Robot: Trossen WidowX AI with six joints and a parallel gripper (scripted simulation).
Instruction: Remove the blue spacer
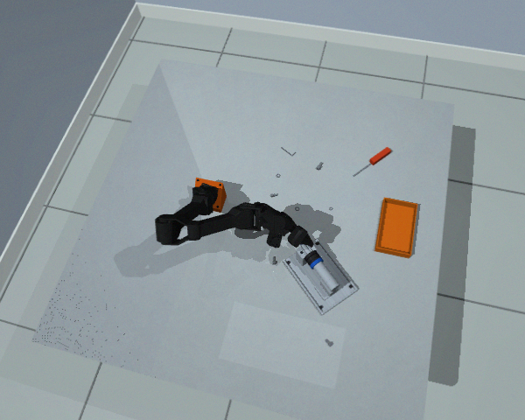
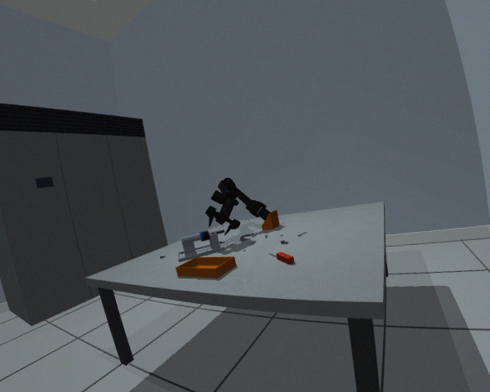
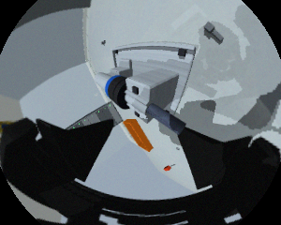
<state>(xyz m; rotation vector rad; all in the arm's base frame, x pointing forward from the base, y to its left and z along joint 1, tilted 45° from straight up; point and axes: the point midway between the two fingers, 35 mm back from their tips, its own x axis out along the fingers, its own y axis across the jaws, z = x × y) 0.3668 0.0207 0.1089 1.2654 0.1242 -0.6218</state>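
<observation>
Right now my gripper tip is 4 cm to the left of the shaft, 2 cm short of it and 1 cm above it. The rest, counted from my gripper tip: l-shaped key: 36 cm to the left, 19 cm behind, 9 cm below; then blue spacer: 6 cm to the right, 6 cm ahead, 1 cm below; then orange tray: 27 cm ahead, 18 cm to the left, 8 cm below.
</observation>
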